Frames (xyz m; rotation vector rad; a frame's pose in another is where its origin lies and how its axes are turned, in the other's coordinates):
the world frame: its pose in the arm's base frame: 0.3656 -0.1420 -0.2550 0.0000 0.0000 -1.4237
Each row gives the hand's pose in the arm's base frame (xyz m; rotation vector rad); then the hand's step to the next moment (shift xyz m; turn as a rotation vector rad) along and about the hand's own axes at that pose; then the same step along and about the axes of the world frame.
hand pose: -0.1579 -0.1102 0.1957 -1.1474 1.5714 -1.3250
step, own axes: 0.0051 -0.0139 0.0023 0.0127 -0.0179 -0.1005
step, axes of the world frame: 0.0066 0.0018 0.0133 -0.0304 -0.0921 0.0342
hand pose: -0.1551 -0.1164 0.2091 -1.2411 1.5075 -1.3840
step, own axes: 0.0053 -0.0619 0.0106 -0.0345 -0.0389 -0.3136
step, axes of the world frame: 0.0080 0.0183 0.0598 -0.1621 -0.2605 0.0833
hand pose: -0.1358 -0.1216 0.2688 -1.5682 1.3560 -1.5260
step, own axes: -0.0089 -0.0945 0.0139 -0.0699 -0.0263 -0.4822
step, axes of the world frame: -0.0297 0.0452 0.0792 -0.2543 -0.4063 0.0913
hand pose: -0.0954 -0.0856 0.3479 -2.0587 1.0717 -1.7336
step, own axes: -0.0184 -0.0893 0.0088 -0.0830 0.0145 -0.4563
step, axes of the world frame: -0.0656 0.0512 0.0382 -0.2267 -0.4018 0.0498
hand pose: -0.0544 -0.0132 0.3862 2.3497 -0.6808 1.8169
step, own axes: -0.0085 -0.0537 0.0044 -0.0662 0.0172 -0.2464
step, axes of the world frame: -0.0450 0.0307 0.0011 -0.1213 -0.2250 0.0050
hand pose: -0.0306 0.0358 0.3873 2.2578 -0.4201 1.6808
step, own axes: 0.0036 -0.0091 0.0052 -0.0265 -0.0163 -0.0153
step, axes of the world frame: -0.0046 0.0100 0.0015 -0.0244 -0.0107 -0.0222
